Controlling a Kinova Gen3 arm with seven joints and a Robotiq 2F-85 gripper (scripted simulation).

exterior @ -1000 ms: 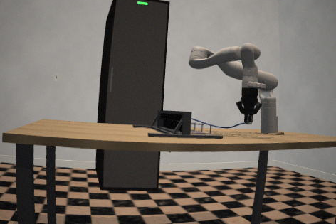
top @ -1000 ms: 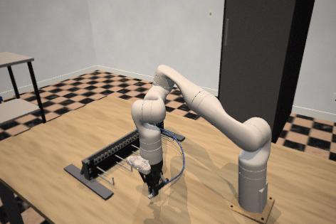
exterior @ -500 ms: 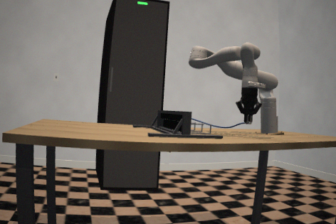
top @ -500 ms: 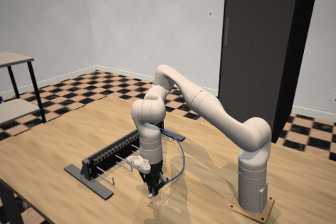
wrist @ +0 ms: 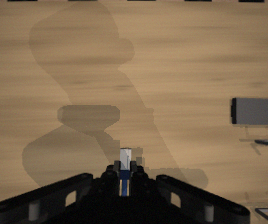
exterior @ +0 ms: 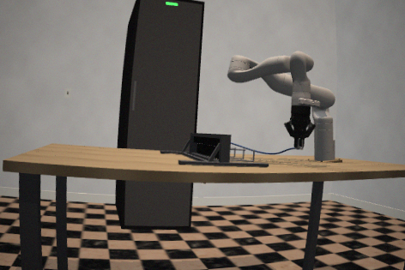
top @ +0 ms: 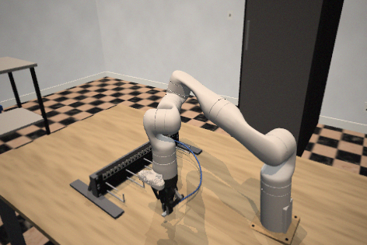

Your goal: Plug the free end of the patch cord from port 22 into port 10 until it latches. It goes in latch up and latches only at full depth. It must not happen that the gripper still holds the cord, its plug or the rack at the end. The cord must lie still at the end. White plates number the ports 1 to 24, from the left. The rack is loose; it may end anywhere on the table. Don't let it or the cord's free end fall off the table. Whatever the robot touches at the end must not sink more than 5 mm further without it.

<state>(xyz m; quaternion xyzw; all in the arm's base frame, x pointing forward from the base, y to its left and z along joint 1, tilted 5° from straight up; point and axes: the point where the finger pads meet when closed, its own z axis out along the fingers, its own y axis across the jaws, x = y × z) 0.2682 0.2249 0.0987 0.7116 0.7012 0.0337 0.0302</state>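
My gripper is now 1 cm to the right of the plug and 1 cm above it.
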